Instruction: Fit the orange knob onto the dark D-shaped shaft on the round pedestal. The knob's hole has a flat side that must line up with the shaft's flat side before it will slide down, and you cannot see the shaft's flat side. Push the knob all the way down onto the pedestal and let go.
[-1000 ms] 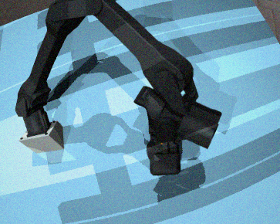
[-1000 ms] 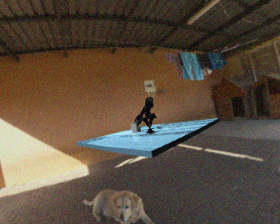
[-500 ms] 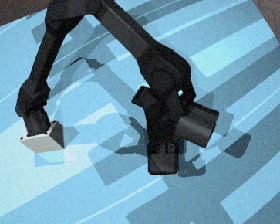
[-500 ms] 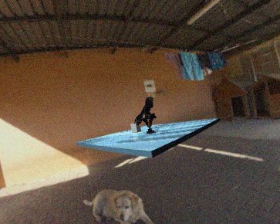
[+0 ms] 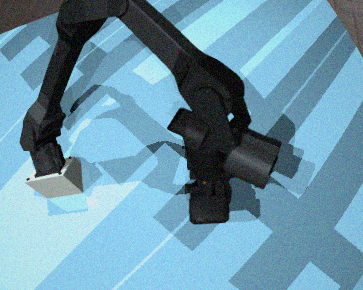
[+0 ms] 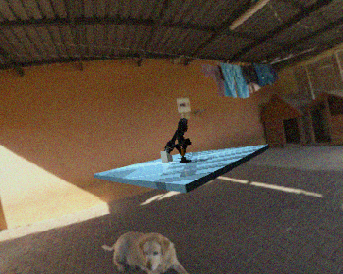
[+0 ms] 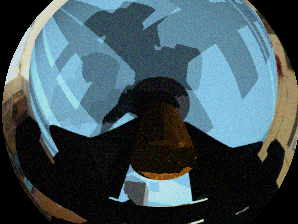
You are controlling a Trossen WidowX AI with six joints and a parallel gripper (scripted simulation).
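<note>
The orange knob is 2 cm above my gripper tip. Round my gripper tip: dark round pedestal: 4 cm below.
</note>
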